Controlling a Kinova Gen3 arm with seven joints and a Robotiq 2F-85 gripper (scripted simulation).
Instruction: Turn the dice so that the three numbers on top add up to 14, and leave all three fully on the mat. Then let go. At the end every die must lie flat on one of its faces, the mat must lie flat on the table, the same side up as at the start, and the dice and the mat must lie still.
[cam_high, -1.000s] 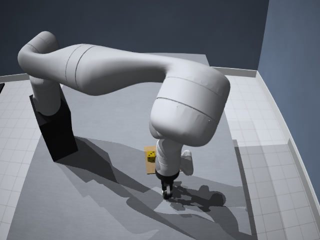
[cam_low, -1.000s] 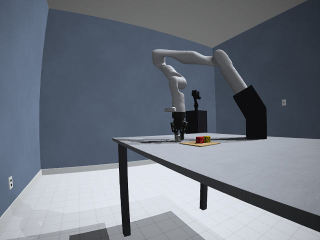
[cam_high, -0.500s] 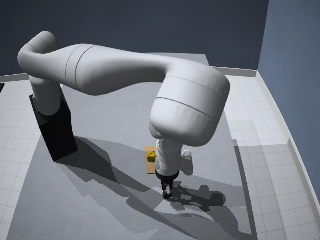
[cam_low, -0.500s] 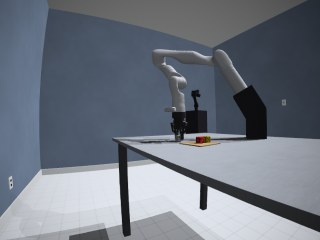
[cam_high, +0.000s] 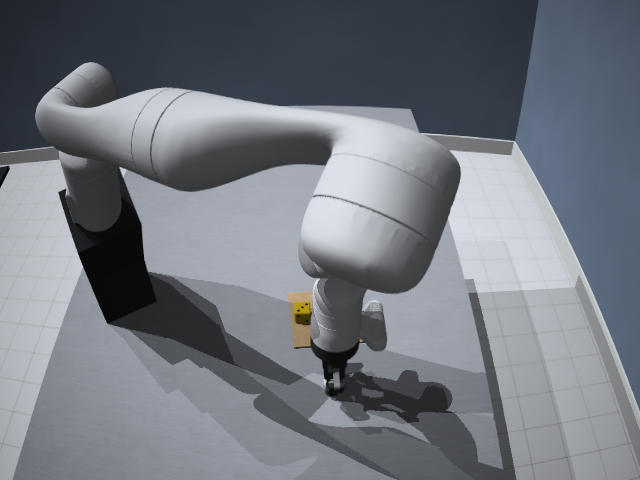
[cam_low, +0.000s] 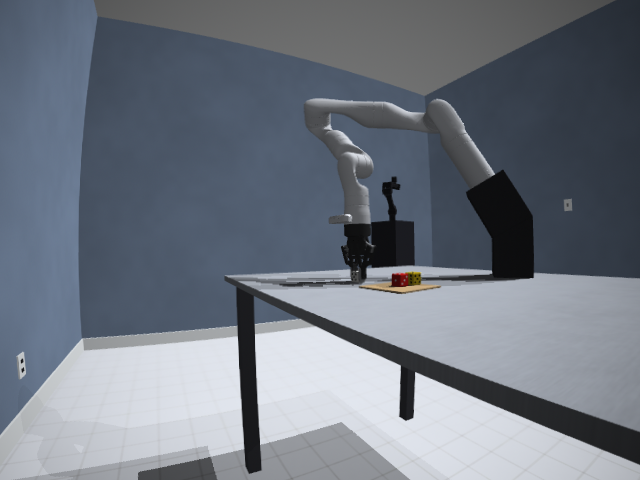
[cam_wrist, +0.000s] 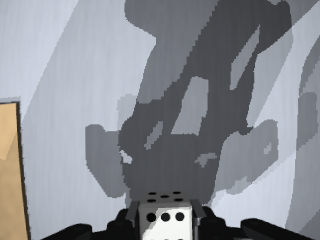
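My hand is 1 cm above the white die. The rest, counted from my hand: tan mat (16 cm to the left, 3 cm ahead, 2 cm below); red die (17 cm to the left, 3 cm ahead); yellow die (17 cm to the left, 2 cm behind).
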